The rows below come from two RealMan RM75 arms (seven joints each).
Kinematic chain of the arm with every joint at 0, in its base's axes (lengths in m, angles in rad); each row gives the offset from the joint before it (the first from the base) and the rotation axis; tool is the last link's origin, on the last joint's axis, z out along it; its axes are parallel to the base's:
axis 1: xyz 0 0 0.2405 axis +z
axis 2: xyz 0 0 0 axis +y
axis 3: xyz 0 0 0.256 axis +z
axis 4: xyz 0 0 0 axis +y
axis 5: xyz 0 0 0.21 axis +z
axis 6: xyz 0 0 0 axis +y
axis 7: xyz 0 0 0.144 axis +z
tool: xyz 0 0 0
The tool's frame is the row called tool.
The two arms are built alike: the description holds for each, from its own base.
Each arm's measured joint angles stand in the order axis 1, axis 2, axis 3, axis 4, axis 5, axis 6, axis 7.
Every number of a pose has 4 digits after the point. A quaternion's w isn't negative.
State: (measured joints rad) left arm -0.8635 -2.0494 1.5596 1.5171 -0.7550 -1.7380 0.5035; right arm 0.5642 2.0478 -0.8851 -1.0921 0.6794 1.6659 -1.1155
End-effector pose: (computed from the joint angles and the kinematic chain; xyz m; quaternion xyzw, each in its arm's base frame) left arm -0.0467 0.3336 -0.0141 -0.9720 -0.1383 0.1711 0.0821; right arm 0.2562 0.3422 0.0432 -0.9356 0.3338 -0.0469 0.1047
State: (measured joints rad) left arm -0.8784 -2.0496 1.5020 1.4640 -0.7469 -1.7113 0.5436; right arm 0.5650 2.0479 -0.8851 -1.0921 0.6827 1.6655 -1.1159
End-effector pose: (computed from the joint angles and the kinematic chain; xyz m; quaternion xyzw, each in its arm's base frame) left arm -0.0491 0.3472 -0.0096 -0.9724 -0.1477 0.1558 0.0913; right arm 0.2554 0.3425 0.0431 -0.9360 0.3330 -0.0453 0.1047
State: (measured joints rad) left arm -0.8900 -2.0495 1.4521 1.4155 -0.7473 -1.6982 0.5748; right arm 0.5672 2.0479 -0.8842 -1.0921 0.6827 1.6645 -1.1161
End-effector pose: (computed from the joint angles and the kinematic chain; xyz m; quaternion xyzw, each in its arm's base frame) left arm -0.0528 0.3567 -0.0061 -0.9722 -0.1595 0.1442 0.0926; right arm 0.2548 0.3432 0.0433 -0.9363 0.3320 -0.0448 0.1055
